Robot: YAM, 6 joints.
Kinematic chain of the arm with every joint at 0, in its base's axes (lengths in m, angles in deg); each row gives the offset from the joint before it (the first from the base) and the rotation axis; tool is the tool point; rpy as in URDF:
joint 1: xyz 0 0 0.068 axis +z
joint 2: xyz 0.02 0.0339 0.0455 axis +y
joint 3: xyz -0.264 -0.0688 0 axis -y
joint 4: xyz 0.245 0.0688 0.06 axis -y
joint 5: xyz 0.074 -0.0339 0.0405 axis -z
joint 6: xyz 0.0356 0 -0.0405 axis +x
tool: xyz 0 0 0 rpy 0 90 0
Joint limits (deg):
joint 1: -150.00..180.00
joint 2: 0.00..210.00
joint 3: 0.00..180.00
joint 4: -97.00..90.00
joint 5: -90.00..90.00
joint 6: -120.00..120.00
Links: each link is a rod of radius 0.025 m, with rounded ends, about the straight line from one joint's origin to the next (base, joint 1, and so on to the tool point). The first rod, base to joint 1, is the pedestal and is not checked.
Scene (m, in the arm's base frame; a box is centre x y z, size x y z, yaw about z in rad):
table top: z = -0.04
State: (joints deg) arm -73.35 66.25 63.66 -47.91 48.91 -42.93
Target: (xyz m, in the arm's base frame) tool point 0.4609 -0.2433 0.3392
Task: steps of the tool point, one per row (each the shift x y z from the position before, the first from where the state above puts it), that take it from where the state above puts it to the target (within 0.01 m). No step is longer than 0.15 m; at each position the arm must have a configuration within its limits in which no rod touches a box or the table.
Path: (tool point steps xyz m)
1: 0.0833 -0.0545 0.0255
2: 0.1066 -0.0275 0.0104
3: 0.1184 0.0093 -0.0053
4: 0.1144 0.0508 -0.0203

